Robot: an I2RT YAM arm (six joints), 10 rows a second.
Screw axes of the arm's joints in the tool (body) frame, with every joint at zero. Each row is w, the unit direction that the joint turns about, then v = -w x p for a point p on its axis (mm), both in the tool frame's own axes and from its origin. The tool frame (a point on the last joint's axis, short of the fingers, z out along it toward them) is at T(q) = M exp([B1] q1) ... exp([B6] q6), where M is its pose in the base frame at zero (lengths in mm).
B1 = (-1, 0, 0, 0, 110.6, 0)
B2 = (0, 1, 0, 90.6, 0, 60)
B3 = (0, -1, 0, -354.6, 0, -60)
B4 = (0, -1, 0, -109.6, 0, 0)
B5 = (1, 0, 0, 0, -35.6, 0)
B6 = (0, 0, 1, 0, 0, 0)
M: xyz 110.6 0 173.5 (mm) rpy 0 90 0 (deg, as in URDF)
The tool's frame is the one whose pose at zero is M.
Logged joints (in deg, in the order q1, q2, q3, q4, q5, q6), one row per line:
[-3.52 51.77 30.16 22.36 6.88 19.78]
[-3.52 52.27 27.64 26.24 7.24 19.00]
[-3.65 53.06 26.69 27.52 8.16 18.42]
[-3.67 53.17 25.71 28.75 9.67 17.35]
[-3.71 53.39 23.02 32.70 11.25 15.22]
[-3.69 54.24 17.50 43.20 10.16 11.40]
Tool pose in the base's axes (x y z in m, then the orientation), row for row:
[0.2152 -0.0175 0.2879 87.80 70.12 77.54]
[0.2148 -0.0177 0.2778 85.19 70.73 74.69]
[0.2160 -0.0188 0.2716 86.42 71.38 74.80]
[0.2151 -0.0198 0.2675 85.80 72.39 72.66]
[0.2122 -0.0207 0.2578 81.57 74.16 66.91]
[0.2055 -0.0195 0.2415 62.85 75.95 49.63]
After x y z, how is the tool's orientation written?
As angles about the fixed x, y, z axes (roll, pitch, yaw), in degrees.
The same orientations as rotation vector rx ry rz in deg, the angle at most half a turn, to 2 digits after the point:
[23.32 86.24 7.48]
[22.88 85.47 6.69]
[23.30 85.79 5.36]
[23.64 85.54 3.35]
[23.18 84.59 0.56]
[19.15 81.42 -1.11]

